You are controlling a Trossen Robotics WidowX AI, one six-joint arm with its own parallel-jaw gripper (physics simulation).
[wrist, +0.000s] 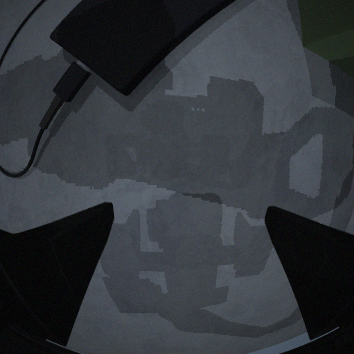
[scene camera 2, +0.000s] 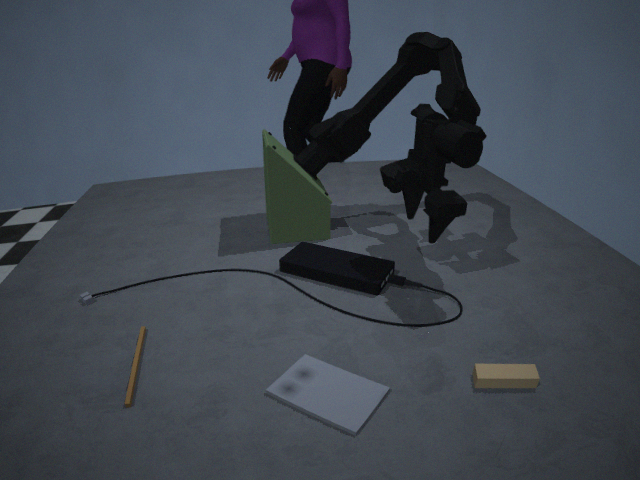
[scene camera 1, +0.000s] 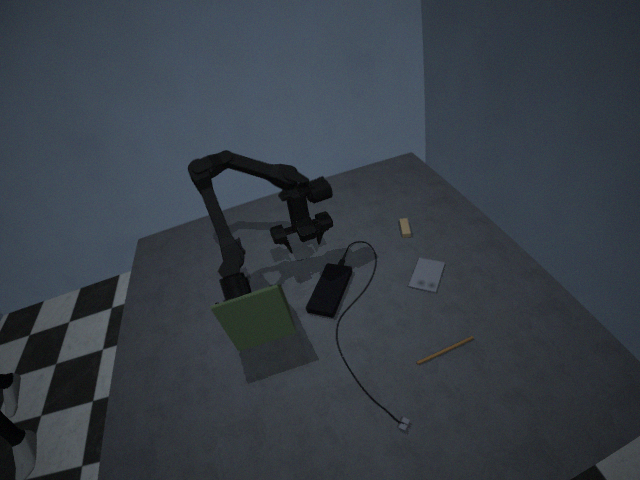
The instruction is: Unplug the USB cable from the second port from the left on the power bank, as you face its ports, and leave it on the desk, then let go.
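Frame: origin at the arm's base, x left, y back, z up, level; millimetres.
Where they show: gripper, between the fingertips: (wrist: 192,213) (scene camera 2: 420,230) (scene camera 1: 305,248); arm's base, origin of its link: (scene camera 2: 304,167) (scene camera 1: 238,297).
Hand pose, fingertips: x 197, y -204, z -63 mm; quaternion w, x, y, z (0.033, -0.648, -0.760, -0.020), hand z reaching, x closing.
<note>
Each offset is from my fingertips to the centre of the thing. "*": to the spot under its first point.
The black power bank @[dx -156, dy -41, dz -41 mm] (scene camera 1: 329,290) (scene camera 2: 336,266) (wrist: 135,35) lies flat on the desk. The black USB plug @[dx -59, dy -102, dz -41 mm] (scene camera 1: 341,260) (scene camera 2: 400,280) (wrist: 71,82) sits at its port end, with light port openings @[* dx -87, dy -99, dz -41 mm] (scene camera 2: 384,281) beside it in scene camera 2; their exact count is unclear. The thin black cable (scene camera 1: 337,330) (scene camera 2: 461,308) (wrist: 38,145) loops round to a pale free end @[* dx -586, dy -114, dz -44 mm] (scene camera 1: 404,423) (scene camera 2: 85,297) on the desk. My gripper (scene camera 1: 305,247) (scene camera 2: 421,229) (wrist: 192,213) is open and empty, fingers pointing down, above the desk beyond the port end. The plug is up and left of the fingers in the wrist view.
The green wedge base (scene camera 1: 255,317) (scene camera 2: 297,206) (wrist: 327,30) of the arm stands beside the power bank. A pale flat card @[dx -198, dy -327, dz -49 mm] (scene camera 1: 427,273) (scene camera 2: 328,395), a tan block @[dx +21, dy -343, dz -44 mm] (scene camera 1: 405,227) (scene camera 2: 505,376) and an orange stick @[dx -446, dy -271, dz -49 mm] (scene camera 1: 445,350) (scene camera 2: 135,366) lie across the cable from it.
</note>
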